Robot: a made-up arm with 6 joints. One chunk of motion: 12 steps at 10 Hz.
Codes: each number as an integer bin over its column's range. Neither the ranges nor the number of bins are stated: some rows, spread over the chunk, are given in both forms.
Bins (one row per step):
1: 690 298 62 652 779 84
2: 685 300 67 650 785 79
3: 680 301 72 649 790 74
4: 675 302 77 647 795 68
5: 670 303 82 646 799 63
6: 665 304 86 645 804 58
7: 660 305 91 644 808 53
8: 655 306 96 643 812 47
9: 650 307 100 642 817 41
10: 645 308 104 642 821 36
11: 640 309 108 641 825 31
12: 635 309 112 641 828 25
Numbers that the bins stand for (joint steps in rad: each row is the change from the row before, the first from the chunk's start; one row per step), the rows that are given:
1: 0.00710 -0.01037 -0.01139 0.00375 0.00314 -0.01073
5: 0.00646 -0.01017 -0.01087 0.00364 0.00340 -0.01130
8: 0.00598 -0.01005 -0.01050 0.00359 0.00357 -0.01173
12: 0.00534 -0.00994 -0.01009 0.00355 0.00377 -0.01232
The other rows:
2: 0.00694 -0.01029 -0.01126 0.00371 0.00322 -0.01086
3: 0.00678 -0.01025 -0.01113 0.00369 0.00328 -0.01100
4: 0.00662 -0.01021 -0.01100 0.00366 0.00335 -0.01116
6: 0.00630 -0.01013 -0.01076 0.00362 0.00346 -0.01143
7: 0.00614 -0.01009 -0.01063 0.00360 0.00351 -0.01157
9: 0.00582 -0.01002 -0.01040 0.00357 0.00363 -0.01189
10: 0.00566 -0.00998 -0.01029 0.00357 0.00368 -0.01203
11: 0.00550 -0.00994 -0.01019 0.00355 0.00374 -0.01216

